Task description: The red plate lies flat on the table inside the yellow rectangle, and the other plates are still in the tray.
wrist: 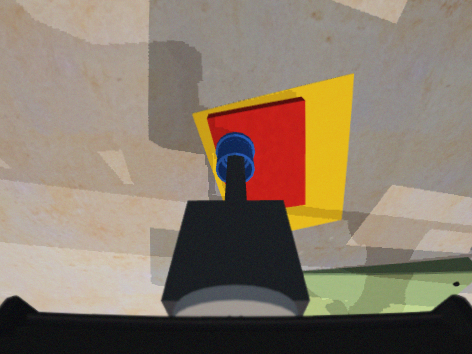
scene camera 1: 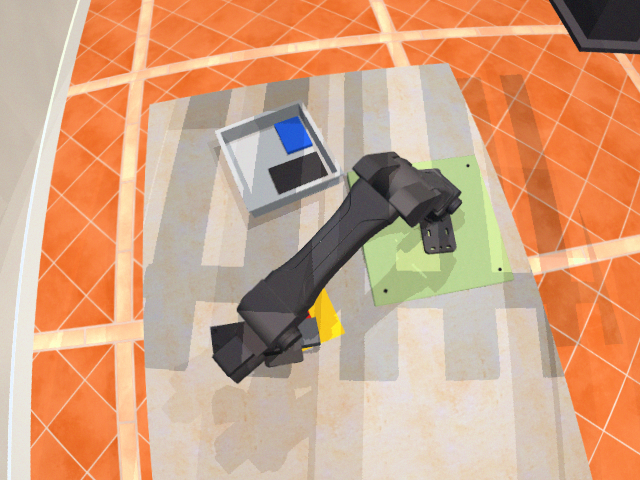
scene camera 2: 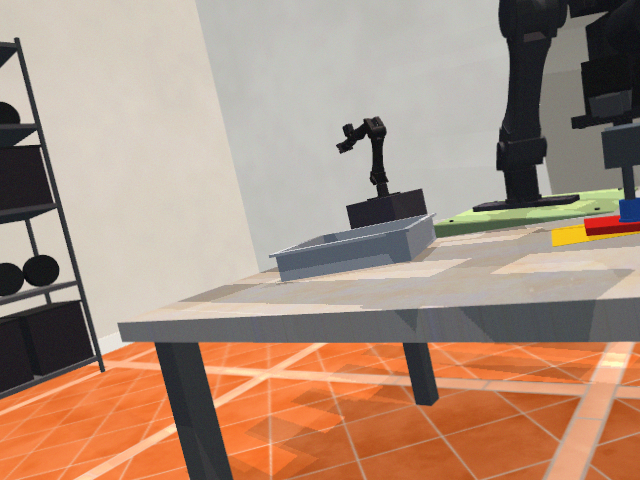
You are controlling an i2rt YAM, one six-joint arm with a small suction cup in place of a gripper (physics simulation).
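Seen in the pictures: hand at its tool point: [wrist: 235, 144] [scene camera 2: 633, 229]; arm's base at its link origin: [scene camera 1: 432, 210] [scene camera 2: 524, 205].
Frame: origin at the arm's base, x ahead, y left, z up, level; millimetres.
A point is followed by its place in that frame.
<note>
The red plate [wrist: 277, 154] {x 341, y 230, z -4 mm} is a flat red square, held by my blue suction cup [wrist: 234, 156] {x 341, y 261, z -17 mm}, which sits on the plate's left part. In the wrist view the plate lies within the outline of the yellow rectangle [wrist: 329, 147] {x 343, y 182, z -17 mm} [scene camera 1: 329, 320] {x 250, y 219, z -17 mm} [scene camera 2: 555, 236] {x 327, y 164, z -17 mm}, close over it; I cannot tell whether it touches the table. The grey tray [scene camera 1: 290, 197] {x 311, y -58, z 7 mm} [scene camera 2: 347, 252] {x 429, y -121, z 12 mm} holds a blue plate [scene camera 1: 292, 134] {x 298, y -243, z -4 mm} and a black plate [scene camera 1: 297, 172] {x 292, y -130, z -5 mm}.
My arm's base stands on a green mat [scene camera 1: 475, 248] {x -81, y 97, z -7 mm} [scene camera 2: 494, 219] {x 152, y 2, z -2 mm} [wrist: 357, 295] {x 109, y 53, z -4 mm} at the table's right side. The tray is at the back left of the table. A second small arm [scene camera 2: 375, 143] on a dark box stands beyond the table.
</note>
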